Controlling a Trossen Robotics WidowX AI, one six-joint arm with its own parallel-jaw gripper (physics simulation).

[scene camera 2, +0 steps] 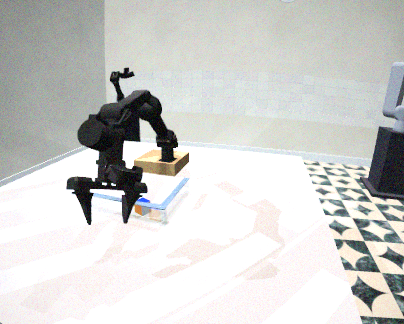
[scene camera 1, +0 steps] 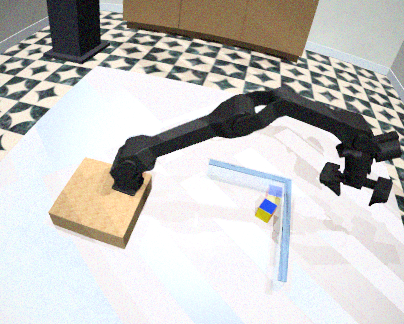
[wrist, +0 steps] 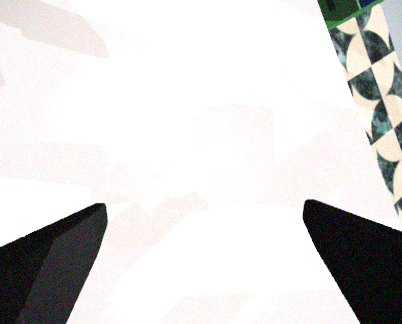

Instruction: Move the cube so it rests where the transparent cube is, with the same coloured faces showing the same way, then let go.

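Seen in the pictures: gripper, between the fingertips: (scene camera 2: pixel 108 224) (scene camera 1: pixel 354 200) (wrist: pixel 206 210); arm's base, origin of its link: (scene camera 2: pixel 167 159) (scene camera 1: pixel 128 183).
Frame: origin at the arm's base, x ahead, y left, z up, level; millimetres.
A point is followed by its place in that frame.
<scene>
The cube (scene camera 1: pixel 266 210) (scene camera 2: pixel 142 206) sits on the table inside the corner of a low clear wall. It shows a blue top, a yellow side in scene camera 1 and an orange side in scene camera 2. The transparent cube (scene camera 1: pixel 275 191) (scene camera 2: pixel 156 215) is a faint ghost beside it, nearer the corner, with a pale blue top. My gripper (scene camera 1: pixel 355 198) {x 584, y 146, z 45 mm} (scene camera 2: pixel 107 222) {x 584, y 146, z 45 mm} (wrist: pixel 206 210) {x 584, y 146, z 45 mm} is open and empty, pointing down above the table. It is outside the wall, well away from the cube. Neither cube shows in the wrist view.
The clear L-shaped wall with a blue rim (scene camera 1: pixel 286 235) {x 413, y -2, z 3 mm} (scene camera 2: pixel 177 191) {x 286, y 181, z 3 mm} stands close around both cubes on two sides. The arm's base is on a wooden block (scene camera 1: pixel 92 200) {x -57, y -85, z -2 mm} (scene camera 2: pixel 154 165) {x 51, y -41, z -16 mm}. A table edge and the tiled floor (wrist: pixel 370 82) show at right in the wrist view.
</scene>
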